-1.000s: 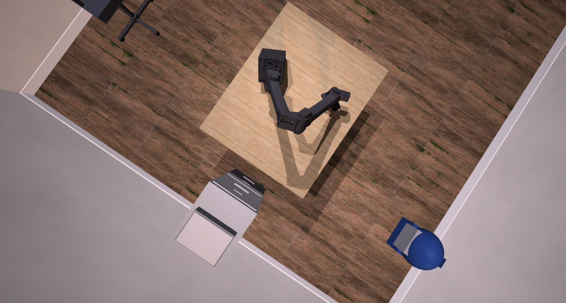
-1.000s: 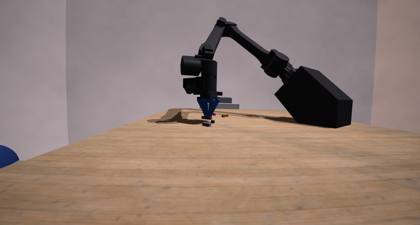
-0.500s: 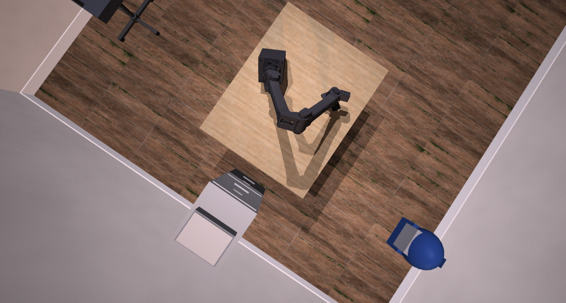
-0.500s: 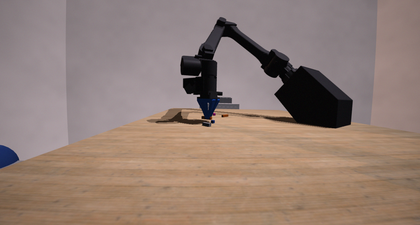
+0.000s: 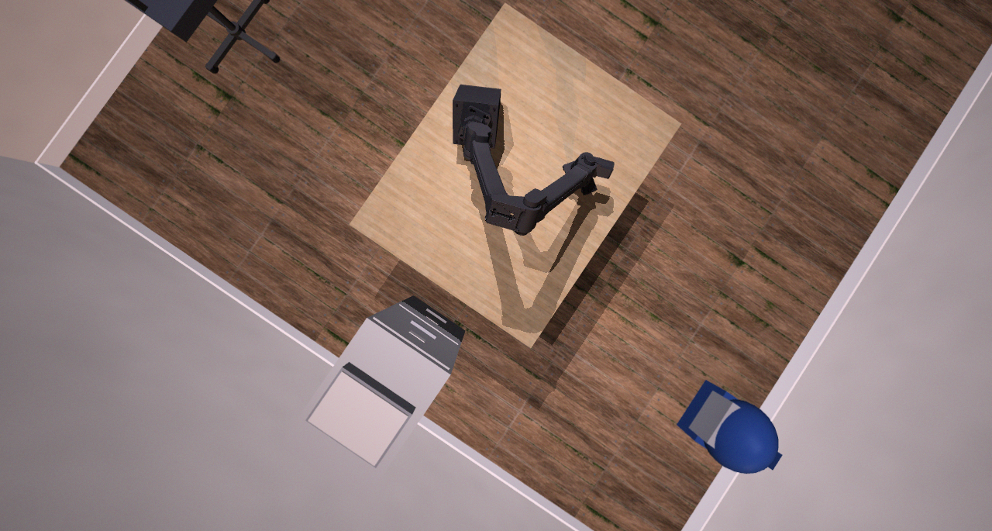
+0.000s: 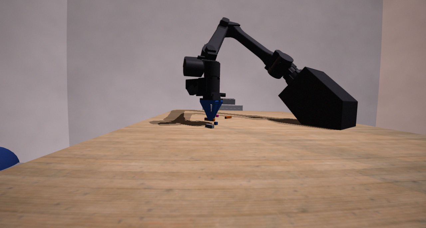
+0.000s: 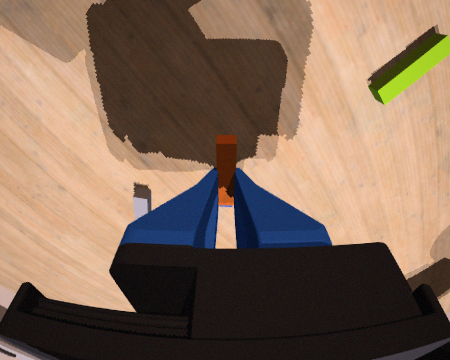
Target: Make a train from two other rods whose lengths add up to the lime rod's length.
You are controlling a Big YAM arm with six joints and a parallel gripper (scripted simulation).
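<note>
My hand is 1 cm past the blue rod, 2 cm to the right of it and 2 cm above it. From my hand the other things lie so: grey rod (2 cm ahead, 6 cm to the left, 2 cm below); lime rod (3 cm behind, 12 cm to the right, 2 cm below).
</note>
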